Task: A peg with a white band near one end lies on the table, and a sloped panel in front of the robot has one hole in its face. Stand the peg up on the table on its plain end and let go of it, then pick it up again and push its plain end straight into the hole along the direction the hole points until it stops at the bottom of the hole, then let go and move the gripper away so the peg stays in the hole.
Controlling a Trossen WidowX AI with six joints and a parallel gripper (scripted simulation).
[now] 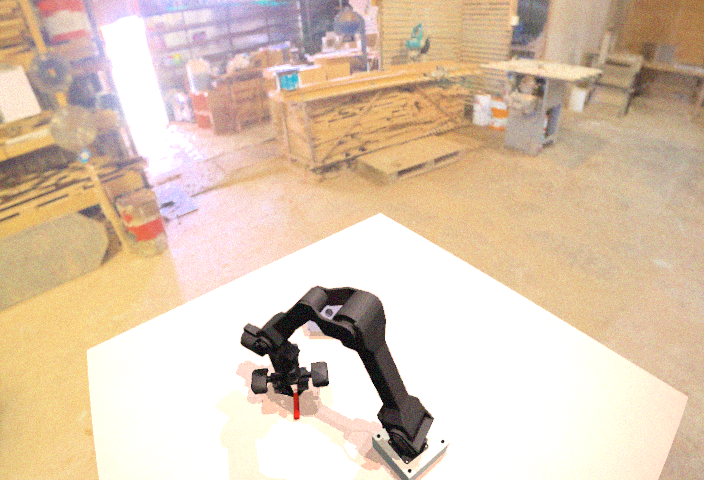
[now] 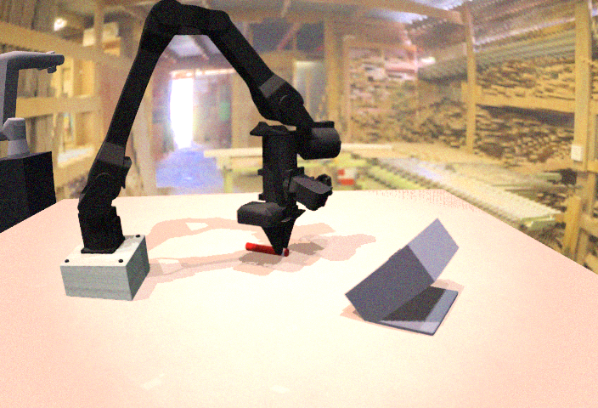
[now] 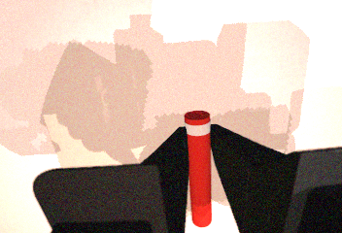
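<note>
My gripper tip is 10 mm past the red peg and 10 mm to the right of it. Round my gripper tip: grey sloped panel (160 mm ahead, 210 mm to the right, 50 mm above).
</note>
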